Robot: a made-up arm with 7 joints.
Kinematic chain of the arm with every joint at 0, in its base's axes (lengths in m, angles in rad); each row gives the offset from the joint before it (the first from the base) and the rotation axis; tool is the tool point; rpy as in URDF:
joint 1: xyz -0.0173 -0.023 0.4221 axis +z
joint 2: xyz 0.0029 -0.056 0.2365 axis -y
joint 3: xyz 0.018 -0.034 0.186 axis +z
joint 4: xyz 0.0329 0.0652 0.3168 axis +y
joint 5: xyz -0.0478 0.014 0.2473 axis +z
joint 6: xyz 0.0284 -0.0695 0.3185 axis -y
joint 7: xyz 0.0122 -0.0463 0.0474 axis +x
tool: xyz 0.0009 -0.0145 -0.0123 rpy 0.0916 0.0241 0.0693
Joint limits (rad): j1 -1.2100..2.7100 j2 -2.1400..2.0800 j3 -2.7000..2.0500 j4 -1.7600..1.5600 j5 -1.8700..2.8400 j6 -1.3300..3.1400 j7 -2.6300..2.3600
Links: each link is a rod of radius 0.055 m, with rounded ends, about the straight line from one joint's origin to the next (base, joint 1, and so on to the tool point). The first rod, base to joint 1, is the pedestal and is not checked.
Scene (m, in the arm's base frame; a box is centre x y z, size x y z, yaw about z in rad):
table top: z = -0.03
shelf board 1: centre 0.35 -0.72 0.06 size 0.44 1 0.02 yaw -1.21
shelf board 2: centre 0.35 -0.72 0.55 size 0.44 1 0.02 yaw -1.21
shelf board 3: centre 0.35 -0.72 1.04 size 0.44 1 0.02 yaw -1.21
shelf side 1: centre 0.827 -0.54 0.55 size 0.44 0.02 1 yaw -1.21
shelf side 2: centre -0.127 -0.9 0.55 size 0.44 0.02 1 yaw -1.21
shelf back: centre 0.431 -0.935 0.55 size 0.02 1.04 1 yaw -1.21
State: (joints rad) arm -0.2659 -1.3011 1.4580 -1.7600 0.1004 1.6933 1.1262
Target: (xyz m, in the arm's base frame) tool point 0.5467 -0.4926 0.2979
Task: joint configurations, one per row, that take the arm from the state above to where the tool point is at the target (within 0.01 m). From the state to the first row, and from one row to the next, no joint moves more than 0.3 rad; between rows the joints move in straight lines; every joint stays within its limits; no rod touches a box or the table.
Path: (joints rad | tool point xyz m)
1: 0.0068 -1.3233 1.3591 -1.7361 -0.0458 1.7391 1.0417 | 0.3184 -0.6301 0.8033
2: 0.2796 -1.3455 1.2601 -1.7122 -0.1919 1.7850 0.9571 | 0.4557 -0.5100 0.8455
3: 0.5523 -1.3677 1.1612 -1.6884 -0.3381 1.8308 0.8726 | 0.5526 -0.3557 0.8893
4: 0.8250 -1.3899 1.0622 -1.6645 -0.4843 1.8766 0.7880 | 0.5996 -0.1798 0.9342
5: 0.8562 -1.5774 1.3092 -1.6884 -0.5426 2.0654 0.6709 | 0.6452 -0.1625 0.7505
6: 0.8874 -1.7649 1.5561 -1.7122 -0.6008 2.2541 0.5538 | 0.6303 -0.1660 0.5697
7: 0.9187 -1.9525 1.8031 -1.7361 -0.6591 2.4428 0.4367 | 0.5614 -0.1928 0.4131
8: 0.9499 -2.1400 2.0500 -1.7600 -0.7174 2.6316 0.3196 | 0.4510 -0.2390 0.2979
9: 0.7546 -2.0301 2.0500 -1.6917 -0.5038 2.3958 0.5153 | 0.4698 -0.2839 0.2670
10: 0.5594 -1.9202 2.0500 -1.6234 -0.2902 2.1600 0.7110 | 0.4968 -0.3361 0.2539
11: 0.3641 -1.8103 2.0500 -1.5550 -0.0767 1.9243 0.9066 | 0.5260 -0.4040 0.2632
12: 0.1688 -1.7004 2.0500 -1.4867 0.1369 1.6885 1.1023 | 0.5467 -0.4926 0.2979

